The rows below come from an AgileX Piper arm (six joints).
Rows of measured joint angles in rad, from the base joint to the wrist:
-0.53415, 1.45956, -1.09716, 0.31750, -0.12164, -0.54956
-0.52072, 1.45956, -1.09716, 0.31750, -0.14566, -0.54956
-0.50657, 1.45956, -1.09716, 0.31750, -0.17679, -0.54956
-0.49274, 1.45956, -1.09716, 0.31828, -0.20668, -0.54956
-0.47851, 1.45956, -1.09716, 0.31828, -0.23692, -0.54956
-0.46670, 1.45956, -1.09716, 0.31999, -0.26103, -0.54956
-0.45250, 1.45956, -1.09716, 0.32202, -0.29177, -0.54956
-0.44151, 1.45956, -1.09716, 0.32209, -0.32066, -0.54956
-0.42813, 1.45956, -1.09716, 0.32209, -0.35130, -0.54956
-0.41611, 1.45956, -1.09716, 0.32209, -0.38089, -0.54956
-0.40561, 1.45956, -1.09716, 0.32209, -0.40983, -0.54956
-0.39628, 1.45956, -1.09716, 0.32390, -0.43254, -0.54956
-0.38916, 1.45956, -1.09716, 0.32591, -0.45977, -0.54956
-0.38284, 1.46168, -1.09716, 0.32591, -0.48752, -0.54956
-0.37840, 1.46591, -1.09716, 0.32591, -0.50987, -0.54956
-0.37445, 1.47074, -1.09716, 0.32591, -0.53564, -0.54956
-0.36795, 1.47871, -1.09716, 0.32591, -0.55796, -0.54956
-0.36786, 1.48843, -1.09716, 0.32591, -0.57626, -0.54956
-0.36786, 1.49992, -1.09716, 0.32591, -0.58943, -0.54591
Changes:
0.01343, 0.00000, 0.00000, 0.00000, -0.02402, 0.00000
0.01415, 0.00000, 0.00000, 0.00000, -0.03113, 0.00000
0.01383, 0.00000, 0.00000, 0.00078, -0.02989, 0.00000
0.01423, 0.00000, 0.00000, 0.00000, -0.03024, 0.00000
0.01181, 0.00000, 0.00000, 0.00171, -0.02411, 0.00000
0.01420, 0.00000, 0.00000, 0.00203, -0.03074, 0.00000
0.01099, 0.00000, 0.00000, 0.00007, -0.02889, 0.00000
0.01338, 0.00000, 0.00000, 0.00000, -0.03064, 0.00000
0.01202, 0.00000, 0.00000, 0.00000, -0.02959, 0.00000
0.01050, 0.00000, 0.00000, 0.00000, -0.02894, 0.00000
0.00933, 0.00000, 0.00000, 0.00181, -0.02271, 0.00000
0.00712, 0.00000, 0.00000, 0.00201, -0.02723, 0.00000
0.00632, 0.00212, 0.00000, 0.00000, -0.02775, 0.00000
0.00444, 0.00423, 0.00000, 0.00000, -0.02235, 0.00000
0.00395, 0.00483, 0.00000, 0.00000, -0.02577, 0.00000
0.00650, 0.00797, 0.00000, 0.00000, -0.02232, 0.00000
0.00009, 0.00972, 0.00000, 0.00000, -0.01830, 0.00000
0.00000, 0.01149, 0.00000, 0.00000, -0.01317, 0.00365

